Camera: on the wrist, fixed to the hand. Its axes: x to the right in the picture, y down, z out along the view.
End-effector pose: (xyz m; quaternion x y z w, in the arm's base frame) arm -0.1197 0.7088 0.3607 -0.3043 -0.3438 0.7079 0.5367
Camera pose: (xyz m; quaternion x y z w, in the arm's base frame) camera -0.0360 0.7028 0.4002 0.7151 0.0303 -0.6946 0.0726
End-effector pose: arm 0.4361 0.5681 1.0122 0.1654 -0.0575 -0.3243 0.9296
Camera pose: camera 0.3783 0.5406 0.9451 -0.0184 0.1484 0.4246 0.8929
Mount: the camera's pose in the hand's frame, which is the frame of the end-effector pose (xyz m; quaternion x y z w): -0.0282 -0.0771 -0.0432 -0.1885 0.2536 0.6608 0.6808
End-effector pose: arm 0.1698 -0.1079 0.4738 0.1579 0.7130 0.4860 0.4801
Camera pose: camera 0.1660 -0.1876 0.4265 -0.3649 -0.4112 -0.8226 0.1454
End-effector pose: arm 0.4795 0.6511 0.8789 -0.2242 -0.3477 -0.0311 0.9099
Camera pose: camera 0.4685 0.5605 0.8620 -0.5460 0.1480 0.4577 0.6859
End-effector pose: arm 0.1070 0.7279 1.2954 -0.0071 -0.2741 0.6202 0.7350
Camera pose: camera 0.1925 0.6985 1.2746 -0.4818 -0.1124 0.8544 0.1587
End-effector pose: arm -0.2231 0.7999 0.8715 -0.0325 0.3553 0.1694 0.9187
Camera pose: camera -0.2445 0.7115 0.8533 -0.0035 0.4644 0.7811 0.4173
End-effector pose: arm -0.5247 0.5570 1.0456 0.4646 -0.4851 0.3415 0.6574
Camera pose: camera -0.4498 0.5719 0.9929 -0.2148 -0.5349 0.6933 0.4325
